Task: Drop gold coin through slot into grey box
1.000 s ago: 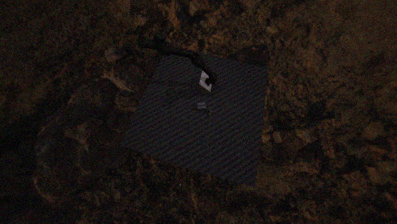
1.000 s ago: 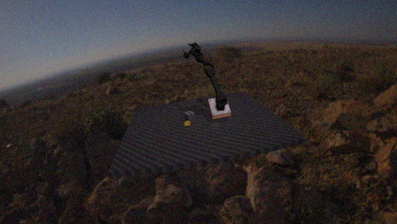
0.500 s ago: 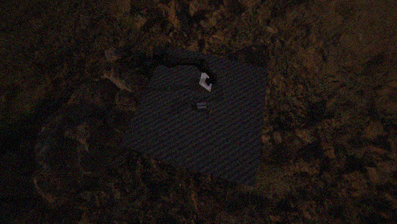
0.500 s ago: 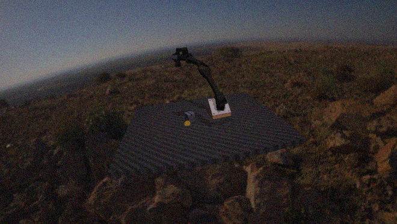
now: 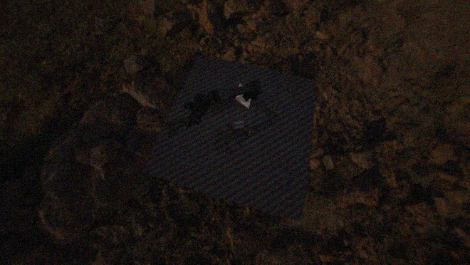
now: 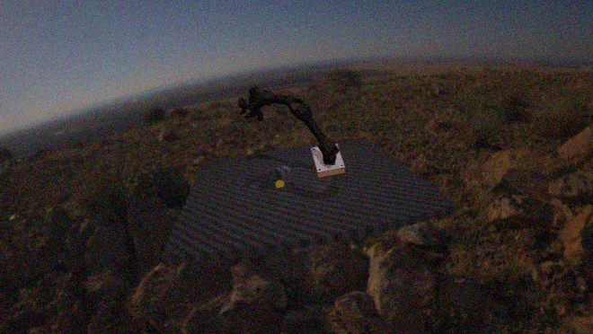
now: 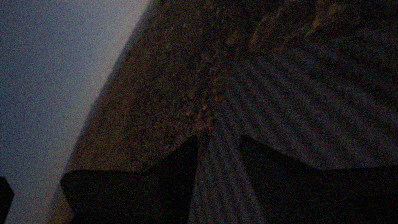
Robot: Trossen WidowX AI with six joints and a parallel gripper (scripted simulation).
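My gripper tip is now 340 mm above the gold coin, 330 mm to the right of it and 200 mm past it.
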